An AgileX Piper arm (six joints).
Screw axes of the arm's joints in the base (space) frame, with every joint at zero. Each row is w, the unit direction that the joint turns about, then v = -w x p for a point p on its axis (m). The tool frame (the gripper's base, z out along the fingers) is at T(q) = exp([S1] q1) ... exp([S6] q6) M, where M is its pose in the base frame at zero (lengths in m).
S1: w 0 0 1 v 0 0 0
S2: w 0 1 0 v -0.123 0 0
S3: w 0 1 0 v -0.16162 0 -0.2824
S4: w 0.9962 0 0.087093 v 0 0.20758 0
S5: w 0 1 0 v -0.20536 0 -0.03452
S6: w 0.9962 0 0.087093 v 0 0.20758 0
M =
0.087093 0 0.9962 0.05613
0 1 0 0
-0.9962 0 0.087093 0.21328
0 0 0 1
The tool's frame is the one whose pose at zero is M.
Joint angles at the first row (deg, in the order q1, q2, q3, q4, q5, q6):
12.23 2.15 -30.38 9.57 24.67 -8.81
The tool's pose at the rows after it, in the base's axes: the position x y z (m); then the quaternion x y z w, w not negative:
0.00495 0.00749 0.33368 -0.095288 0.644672 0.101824 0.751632
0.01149 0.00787 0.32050 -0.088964 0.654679 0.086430 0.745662
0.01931 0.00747 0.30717 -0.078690 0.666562 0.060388 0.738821
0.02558 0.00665 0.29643 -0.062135 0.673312 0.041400 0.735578
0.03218 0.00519 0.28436 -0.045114 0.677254 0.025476 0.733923
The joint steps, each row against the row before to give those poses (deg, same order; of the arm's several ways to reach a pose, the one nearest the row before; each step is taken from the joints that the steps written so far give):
-0.11 -1.41 1.72 0.00 -0.14 0.00
-1.31 -0.51 2.93 -0.71 -1.10 -0.01
-2.26 -0.04 2.95 -1.27 -1.35 0.00
-2.55 -0.01 2.53 -0.42 -1.79 0.25
-2.08 0.01 2.97 -0.98 -2.61 1.00

